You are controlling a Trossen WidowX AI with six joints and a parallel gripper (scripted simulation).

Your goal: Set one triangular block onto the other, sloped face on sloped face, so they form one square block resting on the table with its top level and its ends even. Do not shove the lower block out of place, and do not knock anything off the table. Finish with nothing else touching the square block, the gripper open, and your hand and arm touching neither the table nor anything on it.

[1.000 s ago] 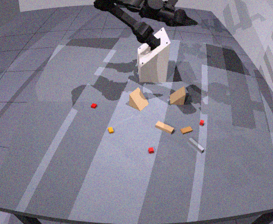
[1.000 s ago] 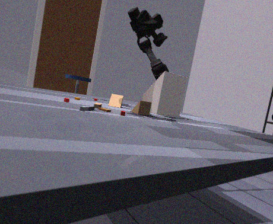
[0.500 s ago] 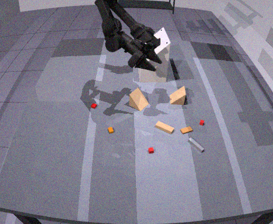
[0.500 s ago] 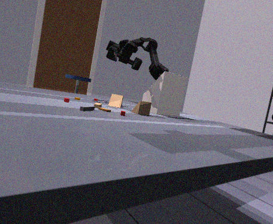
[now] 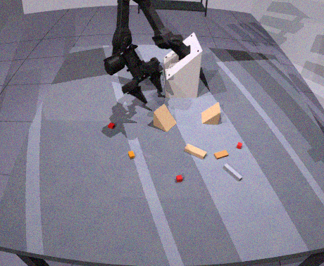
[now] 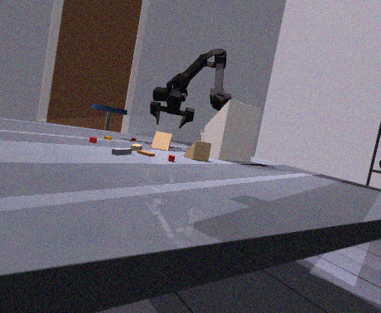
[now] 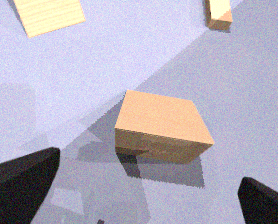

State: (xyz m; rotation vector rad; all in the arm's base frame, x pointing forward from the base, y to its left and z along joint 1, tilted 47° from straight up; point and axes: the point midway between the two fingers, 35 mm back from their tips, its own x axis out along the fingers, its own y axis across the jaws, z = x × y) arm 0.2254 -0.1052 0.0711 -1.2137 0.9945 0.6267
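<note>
Now: gripper tip 3 cm short of the triangular block, 3 cm to the right of it and 8 cm above it. Also, from my gripper tip: grey bar (27 cm ahead, 29 cm to the left, 9 cm below); orange cube (22 cm ahead, 5 cm to the right, 9 cm below); tan long block (18 cm ahead, 16 cm to the left, 8 cm below).
</note>
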